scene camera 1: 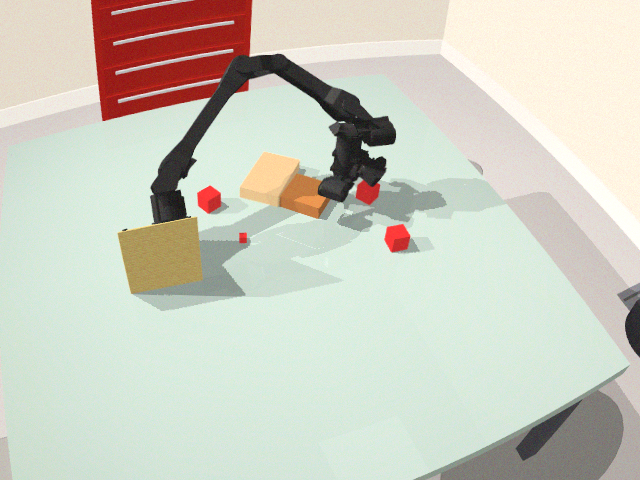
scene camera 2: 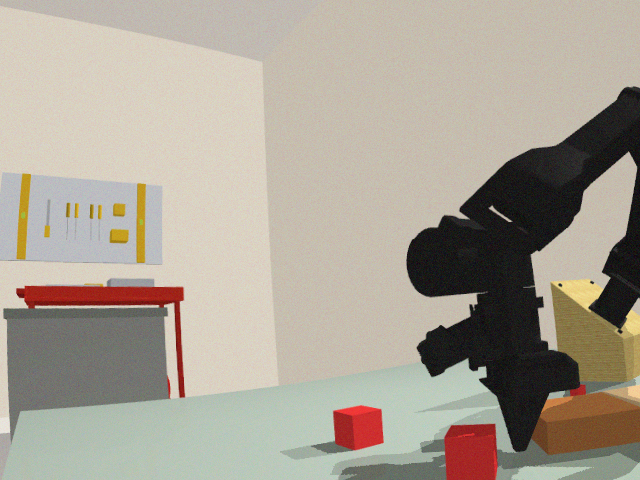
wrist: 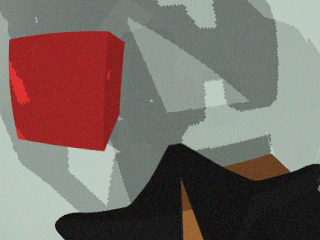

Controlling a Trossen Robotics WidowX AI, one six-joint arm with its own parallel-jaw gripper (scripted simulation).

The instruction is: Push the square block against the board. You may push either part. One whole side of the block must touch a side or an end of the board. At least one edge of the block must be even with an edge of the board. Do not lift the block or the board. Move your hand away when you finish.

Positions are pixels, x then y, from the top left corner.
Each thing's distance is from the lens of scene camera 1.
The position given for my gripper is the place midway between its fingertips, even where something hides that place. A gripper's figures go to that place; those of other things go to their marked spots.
my gripper [scene camera 1: 340,200]: 1.43 m
orange square block [scene camera 1: 301,195]: 1.39 m
pale tan board [scene camera 1: 271,174]: 1.44 m
